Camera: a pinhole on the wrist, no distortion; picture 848 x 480 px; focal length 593.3 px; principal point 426.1 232.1 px. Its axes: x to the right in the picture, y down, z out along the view. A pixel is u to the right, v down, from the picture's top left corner.
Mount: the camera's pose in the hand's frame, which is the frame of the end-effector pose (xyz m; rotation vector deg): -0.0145 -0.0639 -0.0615 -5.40 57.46 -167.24
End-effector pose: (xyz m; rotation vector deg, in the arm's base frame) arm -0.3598 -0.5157 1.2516 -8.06 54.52 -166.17
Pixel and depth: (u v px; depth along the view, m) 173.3 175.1 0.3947
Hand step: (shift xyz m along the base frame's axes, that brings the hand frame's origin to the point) -0.1638 0.0358 0.3809
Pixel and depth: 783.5 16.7 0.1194
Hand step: 0.0793 0.0589 0.1091
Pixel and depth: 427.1 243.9 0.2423
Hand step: -0.0005 0.0990 0.2298
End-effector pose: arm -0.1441 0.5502 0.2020 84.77 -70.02 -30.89
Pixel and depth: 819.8 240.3 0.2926
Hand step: -0.1123 0.0568 -0.3415
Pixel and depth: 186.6 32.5 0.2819
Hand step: -0.0768 -0.2175 -0.1733
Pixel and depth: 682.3 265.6 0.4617
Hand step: -0.1623 -0.0181 -0.4864
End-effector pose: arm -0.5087 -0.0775 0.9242 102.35 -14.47 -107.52
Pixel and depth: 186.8 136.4 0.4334
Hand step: -0.3672 0.0562 -0.2576
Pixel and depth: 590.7 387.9 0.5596
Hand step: -0.4190 0.4434 -0.1186
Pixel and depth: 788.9 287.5 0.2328
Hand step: -0.1704 0.2393 0.0199
